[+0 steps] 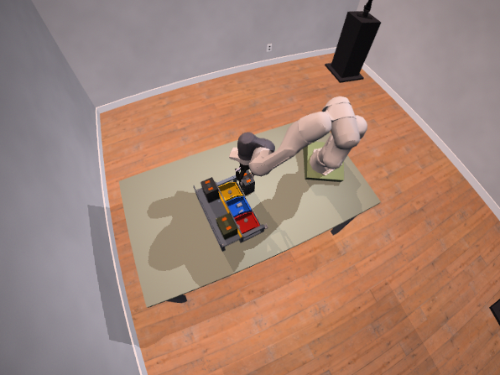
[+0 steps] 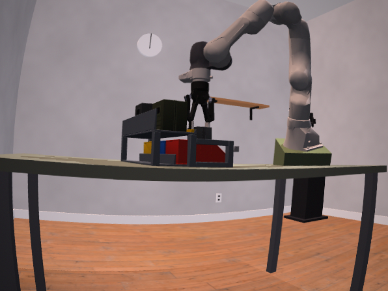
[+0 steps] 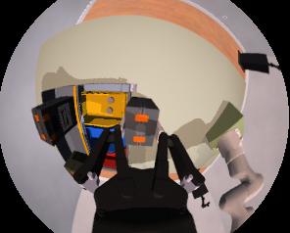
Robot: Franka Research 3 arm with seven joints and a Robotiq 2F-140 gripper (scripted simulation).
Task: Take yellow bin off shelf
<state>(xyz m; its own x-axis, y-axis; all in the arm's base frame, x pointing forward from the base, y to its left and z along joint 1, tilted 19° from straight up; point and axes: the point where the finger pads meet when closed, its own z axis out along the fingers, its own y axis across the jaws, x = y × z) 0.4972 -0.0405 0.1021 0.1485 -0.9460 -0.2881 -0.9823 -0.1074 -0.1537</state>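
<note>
My gripper is now 50 mm above the black box. The rest, counted from my hand: yellow bin (130 mm ahead, 90 mm below, 10 mm to the left); then red bin (240 mm to the left, 100 mm ahead, 90 mm below); then blue bin (120 mm to the left, 110 mm ahead, 90 mm below).
</note>
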